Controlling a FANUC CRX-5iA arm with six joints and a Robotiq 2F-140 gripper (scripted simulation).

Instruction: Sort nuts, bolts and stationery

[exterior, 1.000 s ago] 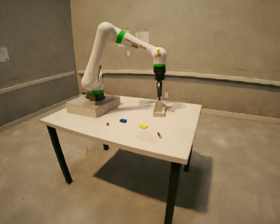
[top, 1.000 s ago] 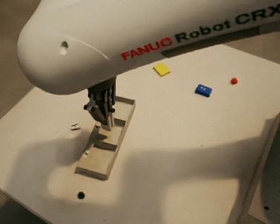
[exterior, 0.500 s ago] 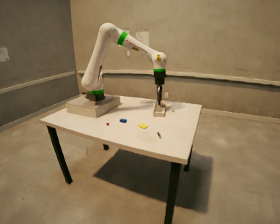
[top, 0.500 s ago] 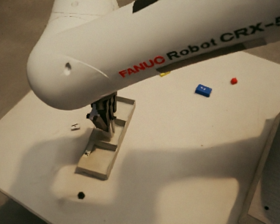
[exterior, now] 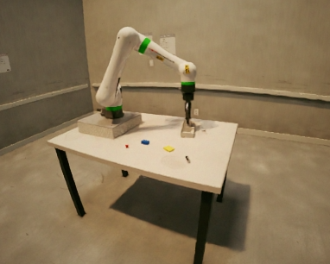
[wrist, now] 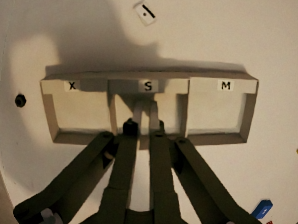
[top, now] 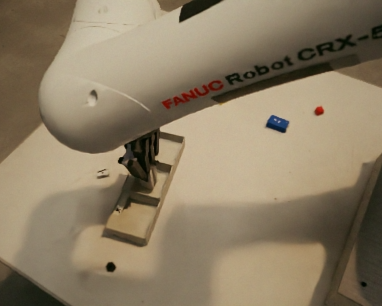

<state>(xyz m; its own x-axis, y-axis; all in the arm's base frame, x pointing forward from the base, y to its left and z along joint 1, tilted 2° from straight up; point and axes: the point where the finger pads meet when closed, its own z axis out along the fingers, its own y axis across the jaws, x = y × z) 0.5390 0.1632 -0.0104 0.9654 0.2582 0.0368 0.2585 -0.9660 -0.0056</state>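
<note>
The pale bin lies 30 mm below my hand. Also, from my hand: yellow pad 310 mm to the right, 40 mm below, 30 mm ahead; then grey item 100 mm ahead, 40 mm to the left, 40 mm below; then black nut 180 mm to the left, 50 mm below, 50 mm behind.
</note>
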